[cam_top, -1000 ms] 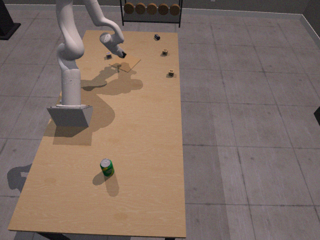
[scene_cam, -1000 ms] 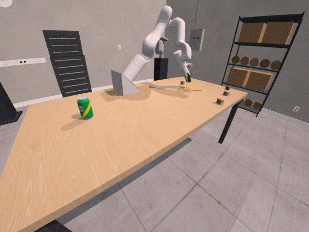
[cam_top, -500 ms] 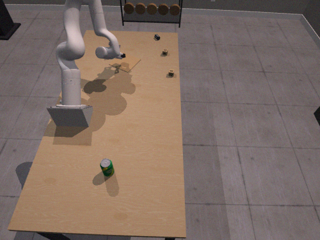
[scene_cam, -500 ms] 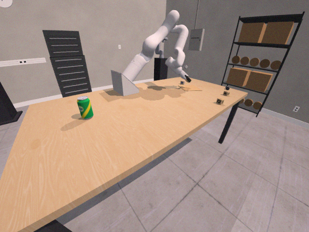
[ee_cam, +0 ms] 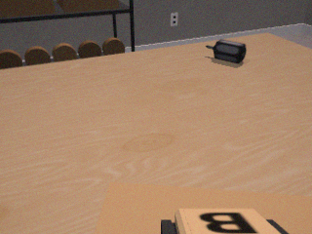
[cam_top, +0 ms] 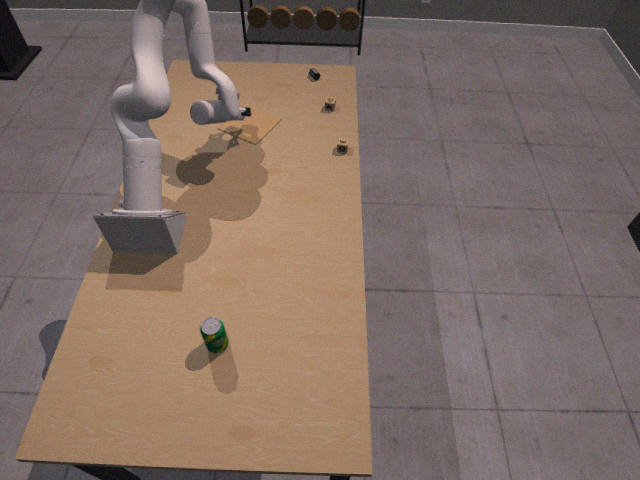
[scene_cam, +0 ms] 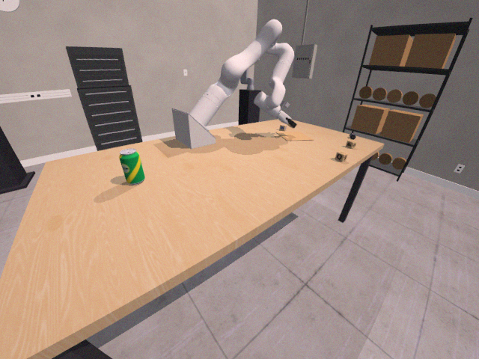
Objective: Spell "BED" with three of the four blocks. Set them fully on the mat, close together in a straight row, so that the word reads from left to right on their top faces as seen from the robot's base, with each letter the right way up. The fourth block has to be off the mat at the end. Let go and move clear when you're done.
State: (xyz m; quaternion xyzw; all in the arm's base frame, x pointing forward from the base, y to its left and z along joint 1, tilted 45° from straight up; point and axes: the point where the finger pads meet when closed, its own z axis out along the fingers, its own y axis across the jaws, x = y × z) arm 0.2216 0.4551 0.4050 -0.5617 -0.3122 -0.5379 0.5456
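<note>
Right now the tan mat is 8 cm below my hand, 2 cm to the left of it and 2 cm ahead of it. The rest, counted from my hand: green can: 100 cm to the right, 10 cm ahead, 2 cm below; wooden letter block: 36 cm ahead, 16 cm to the left, 6 cm below; small dark object: 41 cm to the left, 27 cm ahead, 7 cm below.
</note>
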